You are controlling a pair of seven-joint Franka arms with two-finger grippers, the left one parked.
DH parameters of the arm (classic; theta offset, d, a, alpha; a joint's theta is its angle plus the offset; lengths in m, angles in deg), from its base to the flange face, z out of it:
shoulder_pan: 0 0.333 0 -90
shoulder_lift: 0 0 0 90
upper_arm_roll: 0 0.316 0.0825 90
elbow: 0 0 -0.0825 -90
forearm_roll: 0 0.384 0 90
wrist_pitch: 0 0 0.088 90
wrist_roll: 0 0.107 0 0
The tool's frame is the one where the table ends.
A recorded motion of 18 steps. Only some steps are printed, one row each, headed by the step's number.
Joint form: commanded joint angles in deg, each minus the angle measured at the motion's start. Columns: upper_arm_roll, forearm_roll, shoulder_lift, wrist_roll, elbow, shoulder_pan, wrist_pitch.
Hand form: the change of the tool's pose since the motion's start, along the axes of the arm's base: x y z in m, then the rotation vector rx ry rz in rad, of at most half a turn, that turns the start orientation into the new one. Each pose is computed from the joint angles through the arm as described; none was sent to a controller.
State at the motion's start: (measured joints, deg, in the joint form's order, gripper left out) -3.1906 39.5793 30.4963 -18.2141 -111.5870 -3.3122 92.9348
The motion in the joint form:
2: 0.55 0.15 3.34 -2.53 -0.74 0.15 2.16
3: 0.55 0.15 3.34 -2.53 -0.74 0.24 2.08
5: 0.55 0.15 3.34 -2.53 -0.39 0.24 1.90
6: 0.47 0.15 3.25 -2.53 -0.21 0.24 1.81
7: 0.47 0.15 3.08 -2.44 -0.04 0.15 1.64
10: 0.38 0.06 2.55 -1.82 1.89 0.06 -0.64
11: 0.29 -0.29 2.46 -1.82 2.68 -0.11 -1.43
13: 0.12 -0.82 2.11 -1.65 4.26 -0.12 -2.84
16: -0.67 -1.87 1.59 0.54 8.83 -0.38 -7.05
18: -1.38 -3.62 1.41 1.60 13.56 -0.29 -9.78
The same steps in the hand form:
2: -0.0101 0.0048 -0.0354 0.0117 0.0133 0.0181
3: -0.0103 0.0058 -0.0353 0.0125 0.0143 0.0201
5: -0.0082 0.0058 -0.0335 0.0138 0.0105 0.0214
6: -0.0069 0.0051 -0.0318 0.0135 0.0070 0.0209
7: -0.0055 0.0044 -0.0293 0.0140 0.0043 0.0196
10: 0.0044 0.0044 -0.0134 0.0262 -0.0021 0.0275
11: 0.0079 0.0020 -0.0083 0.0281 -0.0068 0.0335
13: 0.0155 0.0005 0.0037 0.0297 -0.0192 0.0467
16: 0.0346 -0.0084 0.0353 0.0200 -0.0248 0.0555
18: 0.0534 -0.0161 0.0645 -0.0058 -0.0566 0.0805

